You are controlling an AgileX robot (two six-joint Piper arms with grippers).
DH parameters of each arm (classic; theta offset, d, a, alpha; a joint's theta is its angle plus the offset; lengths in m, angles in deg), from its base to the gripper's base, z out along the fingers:
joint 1: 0 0.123 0 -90
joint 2: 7.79 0 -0.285 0
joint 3: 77.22 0 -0.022 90
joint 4: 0 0.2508 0 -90
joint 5: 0 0 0.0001 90
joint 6: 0 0.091 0 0
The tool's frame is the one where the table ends.
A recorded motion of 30 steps. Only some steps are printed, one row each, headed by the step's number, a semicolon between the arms.
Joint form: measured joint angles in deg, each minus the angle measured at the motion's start. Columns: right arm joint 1, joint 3, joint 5, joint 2, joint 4, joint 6; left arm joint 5, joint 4, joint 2, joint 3, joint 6, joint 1.
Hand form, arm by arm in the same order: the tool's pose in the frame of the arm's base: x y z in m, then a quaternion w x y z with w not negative. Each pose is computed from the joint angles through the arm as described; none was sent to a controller.
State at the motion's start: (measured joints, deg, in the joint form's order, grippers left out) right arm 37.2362 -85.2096 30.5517 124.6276 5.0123 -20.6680; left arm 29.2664 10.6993 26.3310 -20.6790 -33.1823 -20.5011
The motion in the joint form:
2: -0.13 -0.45 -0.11 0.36 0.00 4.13; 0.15 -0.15 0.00 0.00 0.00 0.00
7: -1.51 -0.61 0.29 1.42 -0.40 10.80; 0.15 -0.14 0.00 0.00 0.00 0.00
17: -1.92 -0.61 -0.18 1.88 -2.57 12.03; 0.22 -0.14 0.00 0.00 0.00 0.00
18: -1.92 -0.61 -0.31 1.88 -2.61 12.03; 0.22 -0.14 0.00 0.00 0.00 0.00
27: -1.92 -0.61 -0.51 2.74 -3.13 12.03; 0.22 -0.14 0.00 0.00 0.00 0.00
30: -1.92 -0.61 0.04 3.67 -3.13 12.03; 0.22 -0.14 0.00 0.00 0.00 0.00
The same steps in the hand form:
2: 0.3579 0.2758 0.1267 0.20927 -0.41140 0.88447 0.06831; 0.0907 -0.0252 0.2570 0.47943 -0.04873 0.86259 -0.15396
7: 0.3646 0.2669 0.1187 0.19570 -0.35153 0.91258 0.07298; 0.0907 -0.0252 0.2570 0.47946 -0.04869 0.86259 -0.15389
17: 0.3680 0.2631 0.1153 0.19837 -0.35141 0.91288 0.06179; 0.0907 -0.0251 0.2569 0.47901 -0.04877 0.86289 -0.15362
18: 0.3682 0.2632 0.1154 0.19951 -0.35155 0.91257 0.06180; 0.0907 -0.0251 0.2569 0.47901 -0.04877 0.86289 -0.15362
27: 0.3685 0.2629 0.1087 0.19477 -0.35505 0.91253 0.05742; 0.0907 -0.0251 0.2569 0.47901 -0.04877 0.86289 -0.15362
30: 0.3676 0.2623 0.1010 0.18246 -0.35596 0.91490 0.05446; 0.0907 -0.0251 0.2569 0.47901 -0.04877 0.86289 -0.15362

